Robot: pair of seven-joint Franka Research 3 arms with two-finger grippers.
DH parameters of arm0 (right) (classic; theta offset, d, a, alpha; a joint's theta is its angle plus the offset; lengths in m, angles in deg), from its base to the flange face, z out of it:
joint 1: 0 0.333 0 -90
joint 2: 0 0 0 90
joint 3: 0 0.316 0.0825 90
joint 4: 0 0 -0.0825 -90
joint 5: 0 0.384 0 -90
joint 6: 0 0 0.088 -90
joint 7: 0 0.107 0 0
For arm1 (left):
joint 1: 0 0.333 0 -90
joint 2: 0 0 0 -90
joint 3: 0 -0.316 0.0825 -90
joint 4: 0 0 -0.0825 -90
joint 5: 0 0.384 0 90
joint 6: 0 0 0.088 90
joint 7: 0 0.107 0 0
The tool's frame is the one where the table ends.
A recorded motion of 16 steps. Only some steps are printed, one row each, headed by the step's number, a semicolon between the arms.
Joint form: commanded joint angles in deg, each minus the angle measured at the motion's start. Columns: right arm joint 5, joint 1, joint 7, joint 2, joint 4, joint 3, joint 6; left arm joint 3, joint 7, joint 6, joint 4, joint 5, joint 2, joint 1.
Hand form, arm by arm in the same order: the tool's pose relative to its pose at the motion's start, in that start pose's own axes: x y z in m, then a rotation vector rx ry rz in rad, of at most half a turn. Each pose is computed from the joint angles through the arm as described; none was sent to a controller.
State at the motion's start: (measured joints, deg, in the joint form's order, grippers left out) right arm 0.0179 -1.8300 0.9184 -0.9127 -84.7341 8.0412 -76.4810; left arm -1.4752 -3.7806 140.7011 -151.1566 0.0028 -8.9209 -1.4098
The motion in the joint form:
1: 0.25 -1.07 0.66 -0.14 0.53 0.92 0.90; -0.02 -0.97 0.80 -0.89 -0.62 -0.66 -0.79
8: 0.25 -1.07 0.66 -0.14 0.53 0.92 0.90; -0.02 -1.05 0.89 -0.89 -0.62 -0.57 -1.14
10: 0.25 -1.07 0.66 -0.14 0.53 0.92 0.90; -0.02 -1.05 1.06 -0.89 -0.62 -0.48 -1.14
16: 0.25 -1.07 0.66 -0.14 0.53 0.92 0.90; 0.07 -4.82 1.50 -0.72 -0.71 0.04 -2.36
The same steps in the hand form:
1: -0.0032 0.0007 -0.0038 0.0039 -0.0042 0.0131; -0.0041 0.0053 0.0001 -0.0075 0.0093 -0.0119
8: -0.0032 0.0007 -0.0038 0.0039 -0.0042 0.0131; -0.0042 0.0078 0.0006 -0.0074 0.0093 -0.0072
10: -0.0032 0.0007 -0.0038 0.0039 -0.0042 0.0131; -0.0039 0.0079 0.0010 -0.0074 0.0107 -0.0072
16: -0.0032 0.0007 -0.0038 0.0039 -0.0042 0.0131; -0.0032 0.0174 0.0030 -0.0079 0.0118 -0.0515

